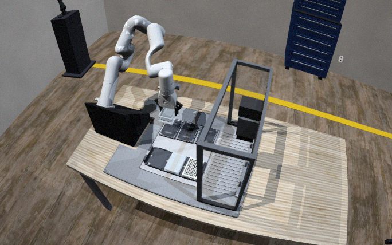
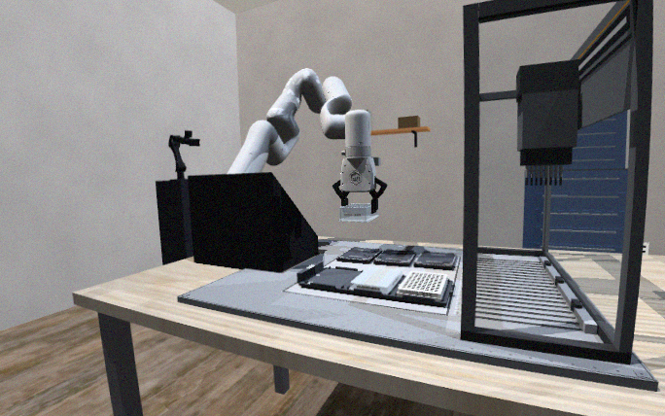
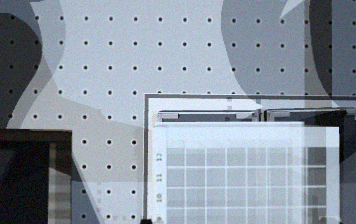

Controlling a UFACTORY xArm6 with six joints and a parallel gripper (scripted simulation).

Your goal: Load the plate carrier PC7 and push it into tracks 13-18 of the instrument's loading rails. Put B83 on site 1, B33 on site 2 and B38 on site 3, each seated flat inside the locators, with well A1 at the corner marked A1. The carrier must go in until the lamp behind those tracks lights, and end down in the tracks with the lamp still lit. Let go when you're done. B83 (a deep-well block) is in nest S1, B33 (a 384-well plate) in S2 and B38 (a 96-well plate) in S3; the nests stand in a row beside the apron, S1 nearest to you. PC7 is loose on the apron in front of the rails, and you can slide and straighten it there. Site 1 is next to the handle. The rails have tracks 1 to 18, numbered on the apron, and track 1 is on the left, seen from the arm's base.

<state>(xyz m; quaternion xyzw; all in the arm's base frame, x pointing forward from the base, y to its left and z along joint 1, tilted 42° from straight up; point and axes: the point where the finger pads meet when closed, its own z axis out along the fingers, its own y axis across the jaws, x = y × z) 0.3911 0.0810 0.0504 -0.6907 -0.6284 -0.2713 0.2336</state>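
Now: hand 10 cm short of the dark carrier PC7, 24 cm to the left of it and 13 cm above it. Also, from my hand: nest s2: 11 cm ahead, 14 cm below; then deep-well block B83: 1 cm below; then nest s3: 22 cm ahead, 1 cm to the right, 14 cm below.
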